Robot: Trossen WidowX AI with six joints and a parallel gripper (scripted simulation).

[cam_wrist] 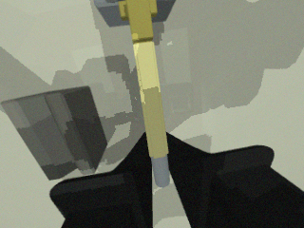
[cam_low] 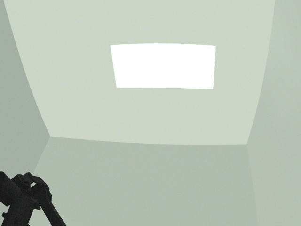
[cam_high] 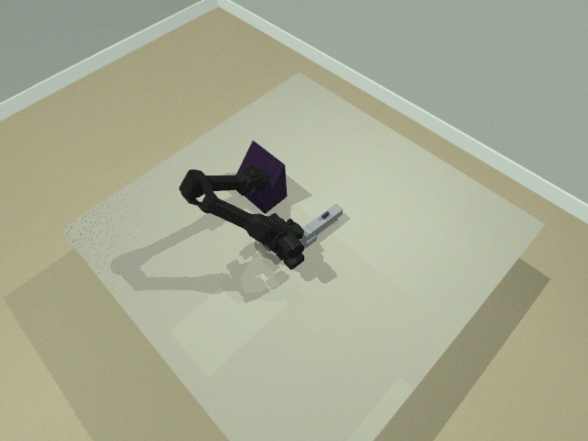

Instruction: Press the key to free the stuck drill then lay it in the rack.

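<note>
Right now my gripper tip is 40 mm to the right of the drill and 30 mm below it. Round my gripper tip: dark grey block 70 mm behind, 30 mm to the left; dark blue key 210 mm to the left, 30 mm above, 20 mm ahead; grey housing block 180 mm to the left, 20 mm ahead, 20 mm above.
</note>
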